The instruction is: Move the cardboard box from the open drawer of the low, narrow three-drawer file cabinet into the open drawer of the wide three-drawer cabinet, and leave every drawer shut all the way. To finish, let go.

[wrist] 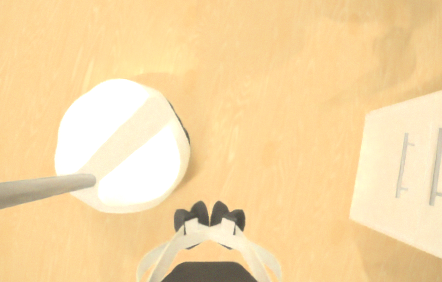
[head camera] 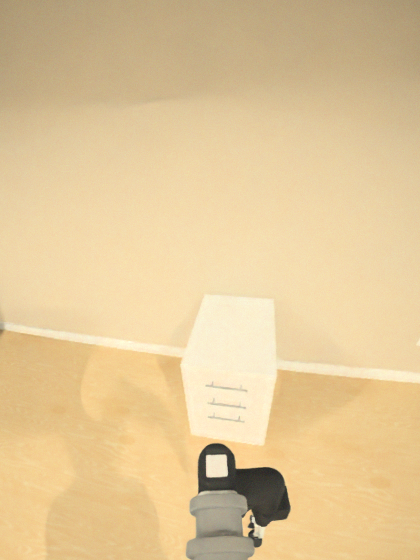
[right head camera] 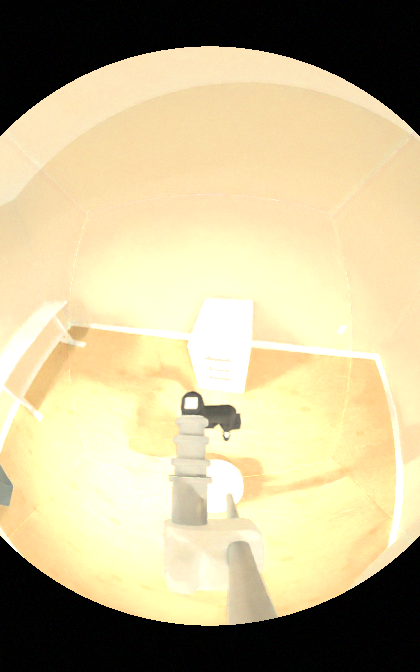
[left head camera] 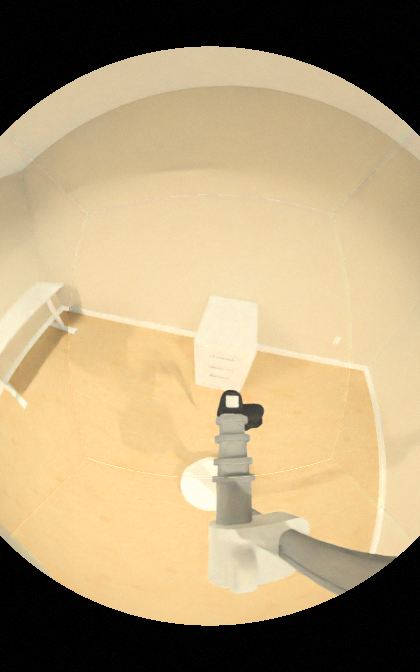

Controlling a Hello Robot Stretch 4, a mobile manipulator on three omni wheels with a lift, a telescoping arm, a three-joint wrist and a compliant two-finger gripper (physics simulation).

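Where they show: gripper, fingertip midpoint: (wrist: 209, 216) (head camera: 254, 532); robot's base, link origin: (wrist: 133, 148).
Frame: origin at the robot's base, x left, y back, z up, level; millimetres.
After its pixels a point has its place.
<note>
A white three-drawer cabinet (head camera: 230, 335) {x -96, y -1060, z 617 mm} (left head camera: 229, 322) (right head camera: 225, 325) (wrist: 375, 170) {x -79, y -838, z 119 mm} stands against the wall, its drawer fronts flush and all three drawers shut. I cannot tell from its size whether it is the narrow or the wide one. My gripper (head camera: 256, 537) {x -87, y -275, z 686 mm} (right head camera: 226, 436) (wrist: 209, 216) {x -87, y -275, z 686 mm} is shut with its fingertips together and holds nothing. It hangs in front of the cabinet, apart from it, above the floor. In the left head view the fingers are hidden behind the wrist. The cardboard box and the other cabinet's open drawer do not show in these views.
A white table or bench (left head camera: 27, 305) (right head camera: 32, 340) stands along the left wall. A grey-blue object (right head camera: 5, 489) shows at the left edge of the right head view. The robot's round white base (left head camera: 199, 485) (right head camera: 225, 485) (wrist: 117, 145) {x 3, y -6, z 187 mm} stands below the arm. Walls meet at the right.
</note>
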